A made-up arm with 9 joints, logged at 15 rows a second.
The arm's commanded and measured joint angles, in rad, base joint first. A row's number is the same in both.
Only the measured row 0 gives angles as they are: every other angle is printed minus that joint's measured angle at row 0.
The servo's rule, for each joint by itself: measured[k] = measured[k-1] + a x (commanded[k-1-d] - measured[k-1]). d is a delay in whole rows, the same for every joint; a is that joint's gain. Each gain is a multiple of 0.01, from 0.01 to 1. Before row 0 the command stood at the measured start. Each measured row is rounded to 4 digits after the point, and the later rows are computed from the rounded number. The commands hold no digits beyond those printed.
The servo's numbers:
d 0
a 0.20 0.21 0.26 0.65 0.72 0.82 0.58 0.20 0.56
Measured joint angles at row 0:
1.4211 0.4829 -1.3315 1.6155 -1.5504 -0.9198 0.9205 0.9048 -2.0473
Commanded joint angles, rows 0 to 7:
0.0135 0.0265 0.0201 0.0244 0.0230 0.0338 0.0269 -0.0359 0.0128
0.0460 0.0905 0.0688 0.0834 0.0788 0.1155 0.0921 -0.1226 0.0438
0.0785 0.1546 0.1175 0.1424 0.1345 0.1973 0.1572 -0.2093 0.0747
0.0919 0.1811 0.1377 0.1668 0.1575 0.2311 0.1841 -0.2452 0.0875
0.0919 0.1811 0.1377 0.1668 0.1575 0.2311 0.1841 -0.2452 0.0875
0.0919 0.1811 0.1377 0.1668 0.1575 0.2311 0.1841 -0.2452 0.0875
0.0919 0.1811 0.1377 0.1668 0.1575 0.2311 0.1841 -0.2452 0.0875
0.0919 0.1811 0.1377 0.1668 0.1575 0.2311 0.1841 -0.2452 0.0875
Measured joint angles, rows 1 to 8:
0.0027 0.0056 0.0052 0.0159 0.0166 0.0277 0.0156 -0.0072 0.0072
0.0114 0.0234 0.0217 0.0598 0.0614 0.0997 0.0600 -0.0303 0.0277
0.0248 0.0510 0.0466 0.1135 0.1140 0.1797 0.1164 -0.0661 0.0540
0.0382 0.0783 0.0703 0.1481 0.1453 0.2218 0.1557 -0.1019 0.0728
0.0489 0.0999 0.0878 0.1603 0.1541 0.2294 0.1722 -0.1306 0.0810
0.0575 0.1170 0.1008 0.1645 0.1565 0.2308 0.1791 -0.1535 0.0846
0.0644 0.1305 0.1104 0.1660 0.1572 0.2310 0.1820 -0.1718 0.0862
0.0699 0.1411 0.1175 0.1665 0.1574 0.2311 0.1832 -0.1865 0.0869

